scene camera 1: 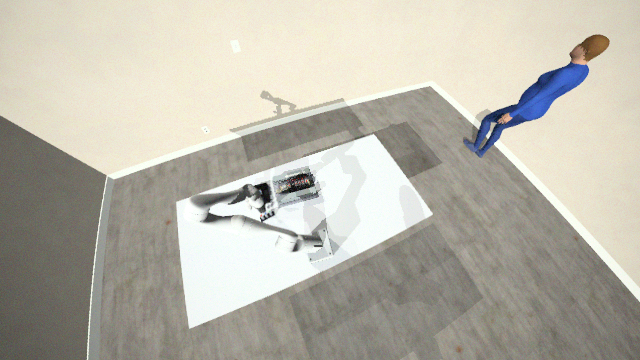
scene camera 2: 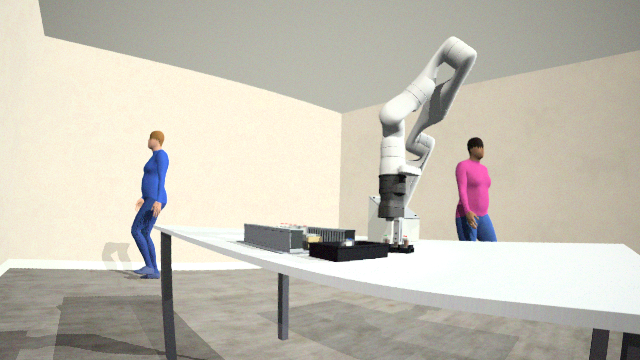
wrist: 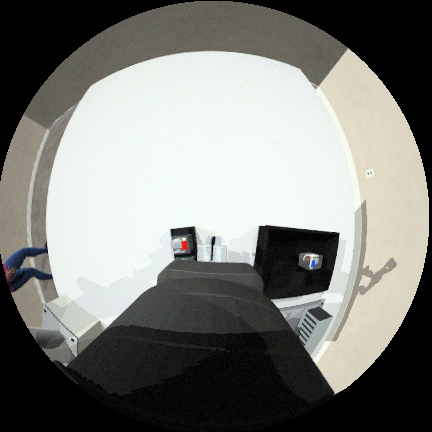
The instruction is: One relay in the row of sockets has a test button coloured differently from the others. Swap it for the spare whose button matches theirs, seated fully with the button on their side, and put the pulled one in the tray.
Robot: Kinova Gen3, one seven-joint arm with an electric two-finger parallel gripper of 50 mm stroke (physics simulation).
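Places are measured from the arm's base along level axes (x ahead, y left, z up), in millimetres.
Pixels of known places: gripper, fingertip midpoint: (scene camera 1: 260,211) (scene camera 2: 397,241) (wrist: 213,244); arm's base, link origin: (scene camera 1: 315,243).
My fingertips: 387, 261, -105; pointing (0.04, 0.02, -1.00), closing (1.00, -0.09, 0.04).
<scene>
For each thing: its top centre in the pictures, then the offset to it from my fingertips, as dx, dy, dz. "spot": a spot on its surface instead. Level surfaces: height alone.
- black spare holder, top centre: (wrist: 185,264) (scene camera 2: 395,244) -41, -29, -10
- relay with a red button, top centre: (wrist: 177,245) (scene camera 2: 406,235) -43, +2, +15
- relay with a green top, top centre: (scene camera 2: 386,235) -39, -61, +15
- relay with a blue button, top centre: (wrist: 316,262) (scene camera 2: 347,238) +158, -44, +14
- black tray, top centre: (wrist: 305,264) (scene camera 2: 349,243) (scene camera 1: 261,193) +144, -47, +2
- socket row with relays, surface spot: (scene camera 1: 301,182) spot: +82, -361, +31
- white table, surface height: dz -33
My gripper (scene camera 2: 397,242) (wrist: 213,244) is shut and empty, pointing down low beside the black spare holder (scene camera 1: 267,216) (scene camera 2: 407,249) (wrist: 183,231). A relay with a red button (scene camera 2: 405,240) (wrist: 182,244) stands in the holder. A relay with a green top (scene camera 2: 386,239) shows at its other side in scene camera 2. A relay with a blue button (scene camera 2: 348,242) (wrist: 310,261) lies in the black tray (scene camera 2: 348,252) (wrist: 297,231). The socket row with relays (scene camera 1: 301,182) shows red spots; single buttons are too small to tell. The gripper body hides part of the holder in the wrist view.
Grey slotted ducts (scene camera 2: 267,237) (wrist: 311,327) flank the socket row, right beside the tray. A pale box (scene camera 2: 412,227) (wrist: 75,316) stands on the white table (scene camera 1: 225,280) by the arm. One person in blue (scene camera 1: 550,92) (scene camera 2: 156,175) and one in pink (scene camera 2: 474,187) stand away from the table.
</scene>
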